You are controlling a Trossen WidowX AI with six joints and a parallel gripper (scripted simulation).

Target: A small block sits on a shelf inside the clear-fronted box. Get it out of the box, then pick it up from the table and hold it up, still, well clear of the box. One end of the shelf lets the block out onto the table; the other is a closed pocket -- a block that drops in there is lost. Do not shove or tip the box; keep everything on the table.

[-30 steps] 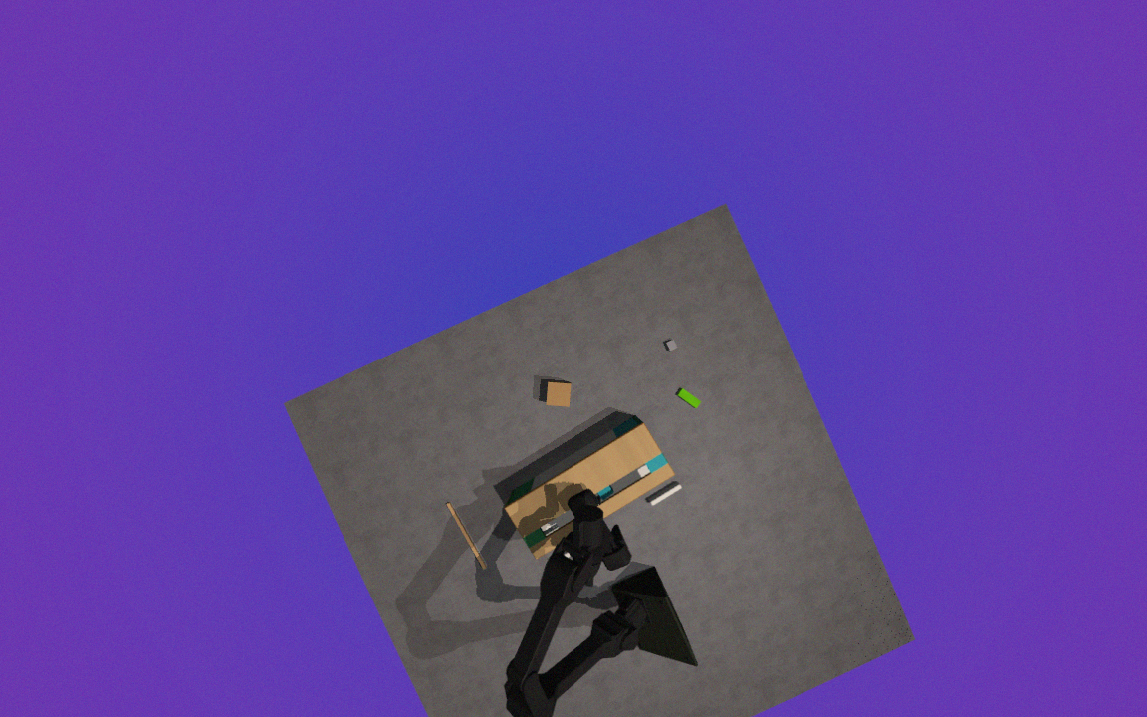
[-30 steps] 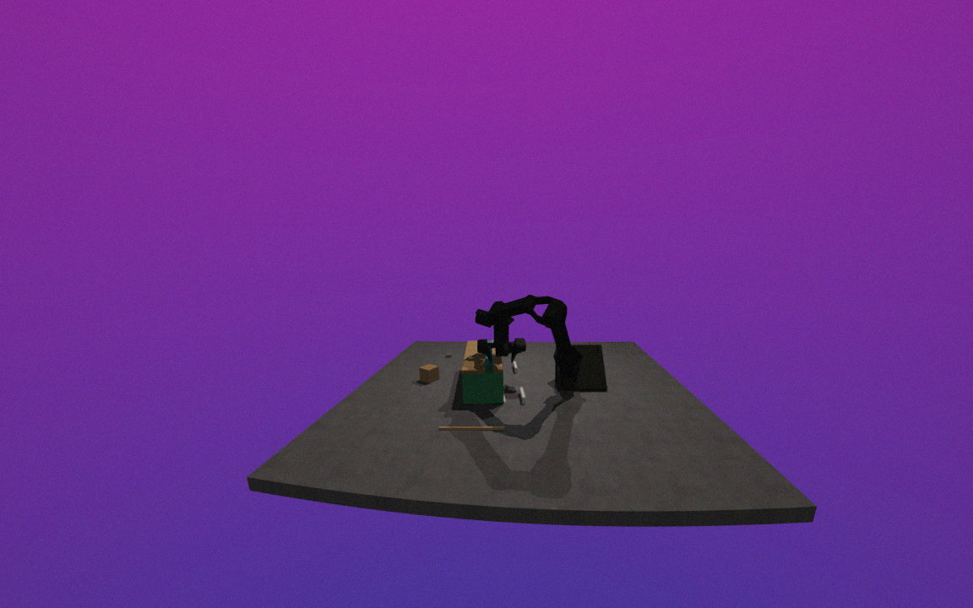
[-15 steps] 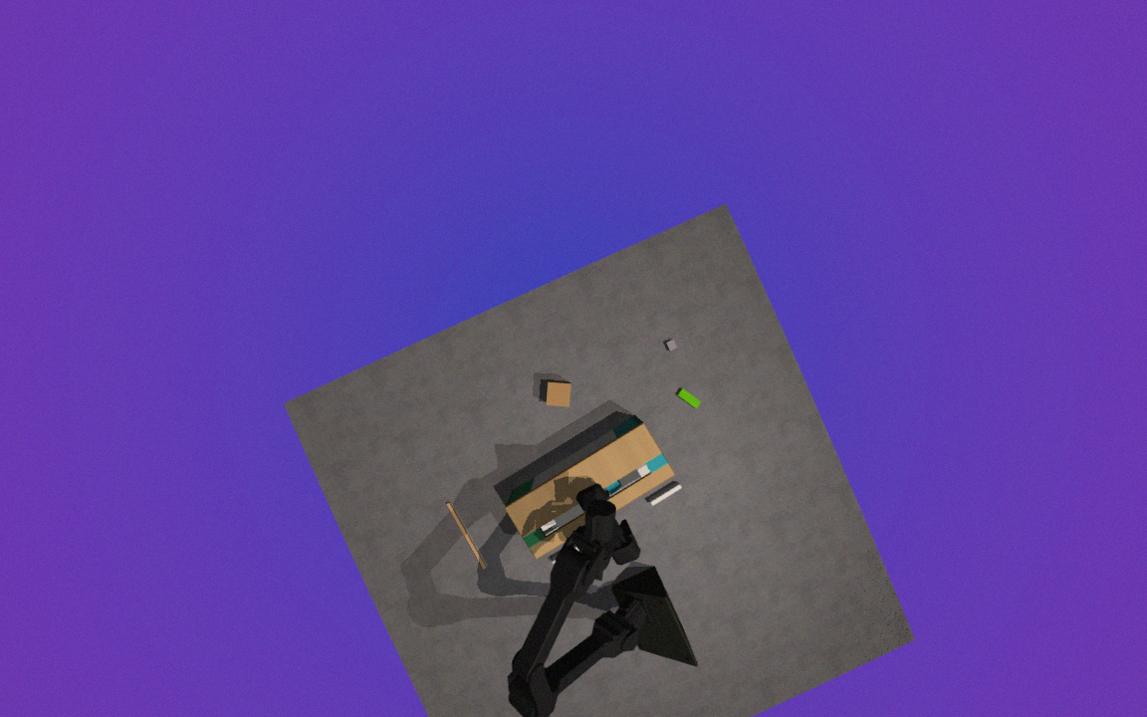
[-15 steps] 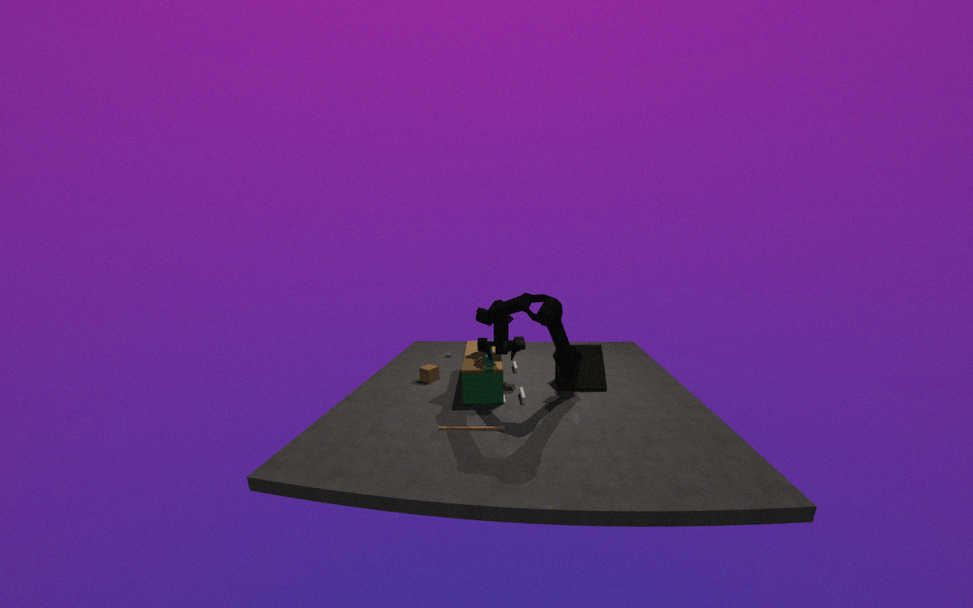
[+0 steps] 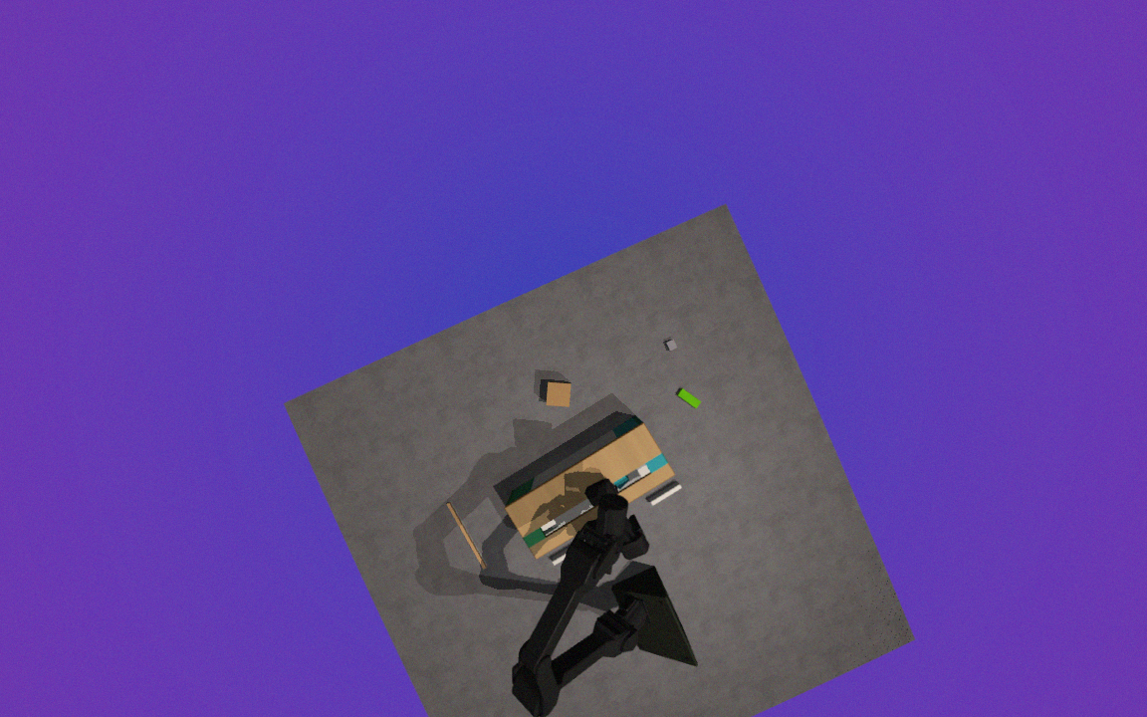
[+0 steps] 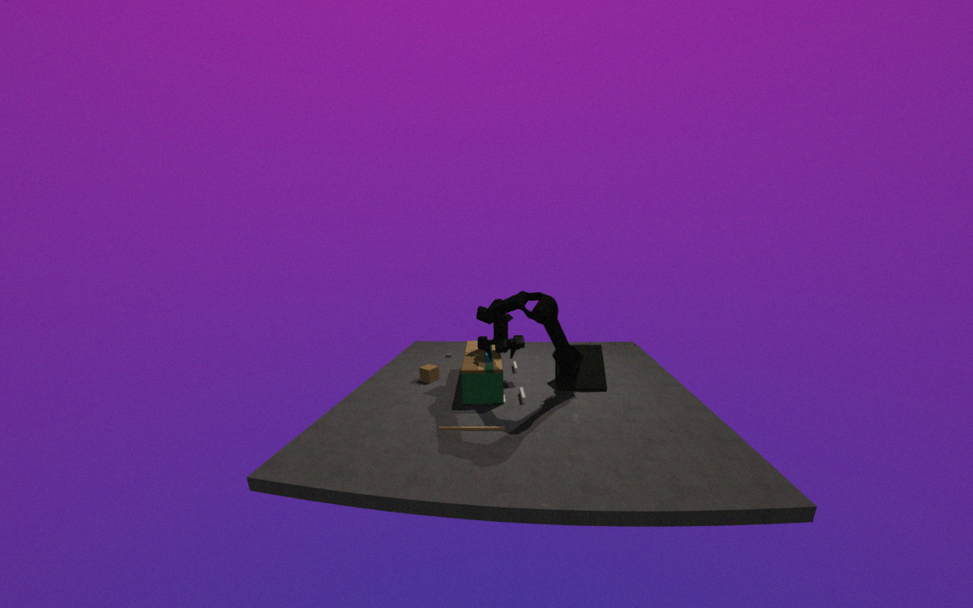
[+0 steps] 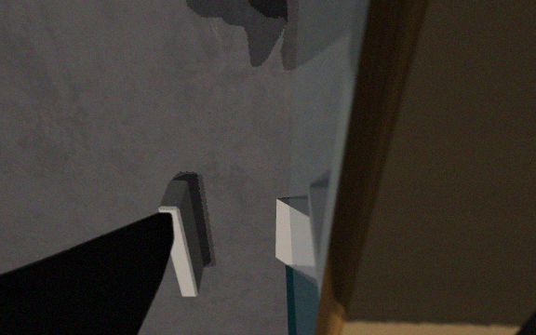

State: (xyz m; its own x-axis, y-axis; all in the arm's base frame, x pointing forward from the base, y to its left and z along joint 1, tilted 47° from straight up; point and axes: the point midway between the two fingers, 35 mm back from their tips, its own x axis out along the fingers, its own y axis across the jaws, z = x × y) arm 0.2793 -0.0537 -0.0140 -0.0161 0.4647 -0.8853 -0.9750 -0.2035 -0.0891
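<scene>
Now: the teal block 6 cm ahead of my gripper tip and 1 cm to the right of it. From my gripper tip the other things lie so: tan cube: 30 cm ahead, 6 cm to the left, 6 cm below; then box: 3 cm ahead, 6 cm to the left, 2 cm below; then thin wooden stick: 2 cm ahead, 42 cm to the left, 8 cm below.
</scene>
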